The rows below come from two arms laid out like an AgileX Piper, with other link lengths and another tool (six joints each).
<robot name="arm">
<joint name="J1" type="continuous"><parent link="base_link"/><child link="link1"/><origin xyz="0 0 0.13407"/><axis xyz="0 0 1"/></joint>
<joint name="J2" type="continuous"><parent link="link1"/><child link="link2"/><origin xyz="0 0 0"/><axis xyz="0 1 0"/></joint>
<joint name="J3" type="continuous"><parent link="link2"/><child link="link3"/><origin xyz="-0.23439 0 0.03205"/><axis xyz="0 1 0"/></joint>
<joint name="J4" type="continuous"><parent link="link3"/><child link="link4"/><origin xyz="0.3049 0 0.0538"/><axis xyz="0.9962 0 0.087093"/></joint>
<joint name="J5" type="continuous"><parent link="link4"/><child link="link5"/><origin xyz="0 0 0"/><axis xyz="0 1 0"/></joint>
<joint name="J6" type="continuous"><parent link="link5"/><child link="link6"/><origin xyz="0.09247 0 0.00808"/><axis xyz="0.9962 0 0.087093"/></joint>
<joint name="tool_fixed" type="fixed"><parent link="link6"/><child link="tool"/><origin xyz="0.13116 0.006 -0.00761" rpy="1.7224 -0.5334 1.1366"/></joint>
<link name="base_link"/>
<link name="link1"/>
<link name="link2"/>
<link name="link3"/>
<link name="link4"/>
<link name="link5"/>
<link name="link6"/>
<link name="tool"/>
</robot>
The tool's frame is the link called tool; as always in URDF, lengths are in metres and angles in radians. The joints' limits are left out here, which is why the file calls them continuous.
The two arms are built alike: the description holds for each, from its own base.
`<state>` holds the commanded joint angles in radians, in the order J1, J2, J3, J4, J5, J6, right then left.
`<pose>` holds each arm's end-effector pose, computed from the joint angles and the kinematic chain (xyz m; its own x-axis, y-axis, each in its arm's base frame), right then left.
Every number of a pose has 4 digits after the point.
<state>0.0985 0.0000 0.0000 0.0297 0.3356 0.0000 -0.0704 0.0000 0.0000 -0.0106 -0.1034 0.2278</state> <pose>0.2796 0.0364 0.1469 0.4292 0.8176 0.3838 0.2638 -0.5198 0.8125 0.2925 -0.0104 0.2452 0.3231 0.6397 0.6974 -0.1844 -0.6802 0.7094</pose>
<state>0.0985 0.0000 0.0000 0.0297 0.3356 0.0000 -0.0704 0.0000 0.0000 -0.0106 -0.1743 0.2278</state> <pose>0.2796 0.0364 0.1469 0.4292 0.8176 0.3838 0.2638 -0.5198 0.8125 0.2902 -0.0101 0.2608 0.2727 0.6435 0.7152 -0.2337 -0.6768 0.6981</pose>
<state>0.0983 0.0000 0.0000 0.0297 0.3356 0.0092 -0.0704 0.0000 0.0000 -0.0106 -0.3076 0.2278</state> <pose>0.2796 0.0365 0.1470 0.4315 0.8132 0.3906 0.2633 -0.5277 0.8076 0.2829 -0.0092 0.2897 0.1750 0.6508 0.7389 -0.3237 -0.6707 0.6674</pose>
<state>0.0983 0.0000 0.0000 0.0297 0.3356 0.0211 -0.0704 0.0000 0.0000 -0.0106 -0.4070 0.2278</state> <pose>0.2796 0.0367 0.1471 0.4344 0.8074 0.3993 0.2628 -0.5377 0.8012 0.2749 -0.0085 0.3104 0.1005 0.6562 0.7479 -0.3877 -0.6665 0.6368</pose>
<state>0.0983 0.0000 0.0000 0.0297 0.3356 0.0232 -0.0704 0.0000 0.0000 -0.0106 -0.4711 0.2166</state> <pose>0.2796 0.0368 0.1471 0.4349 0.8063 0.4009 0.2627 -0.5394 0.8000 0.2688 -0.0081 0.3232 0.0566 0.6664 0.7434 -0.4307 -0.6555 0.6203</pose>
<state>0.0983 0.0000 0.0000 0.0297 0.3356 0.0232 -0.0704 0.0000 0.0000 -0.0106 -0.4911 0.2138</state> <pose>0.2796 0.0368 0.1471 0.4349 0.8063 0.4009 0.2627 -0.5394 0.8000 0.2667 -0.0079 0.3271 0.0427 0.6691 0.7419 -0.4438 -0.6526 0.6141</pose>
